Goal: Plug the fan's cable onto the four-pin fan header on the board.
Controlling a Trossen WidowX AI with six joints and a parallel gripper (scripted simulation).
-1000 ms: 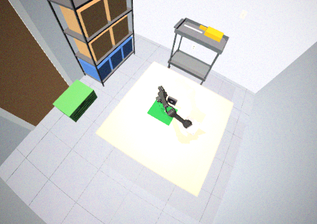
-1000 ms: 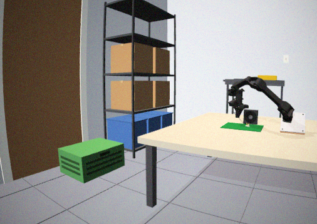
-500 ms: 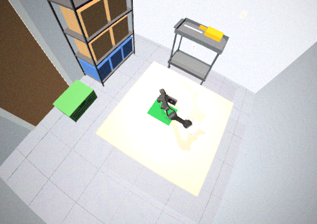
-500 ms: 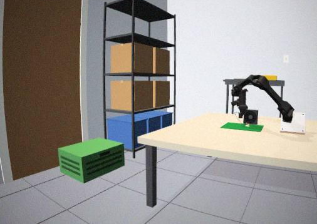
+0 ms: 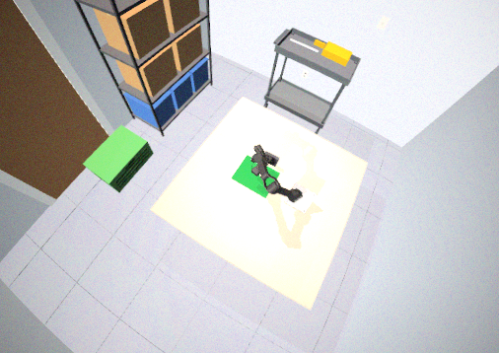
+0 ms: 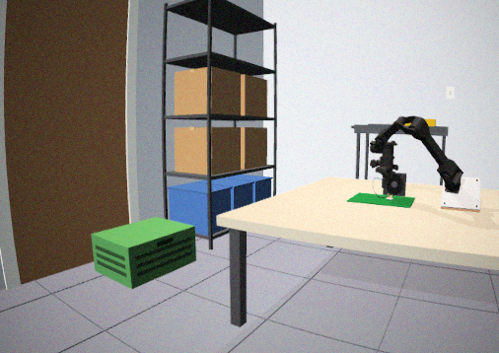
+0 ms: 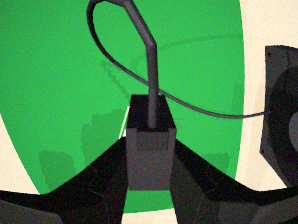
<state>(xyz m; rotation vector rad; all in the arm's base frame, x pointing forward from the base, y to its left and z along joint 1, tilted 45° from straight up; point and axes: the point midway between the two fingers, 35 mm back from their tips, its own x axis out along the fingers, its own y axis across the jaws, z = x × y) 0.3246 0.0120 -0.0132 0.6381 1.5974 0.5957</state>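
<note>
The green board is 10 mm ahead of my gripper tip, 30 mm to the left of it and 80 mm below it. Round my gripper tip: dark grey fan plug: 10 mm ahead, 10 mm above; then black fan: 10 mm behind, 130 mm to the right, 10 mm below.
</note>
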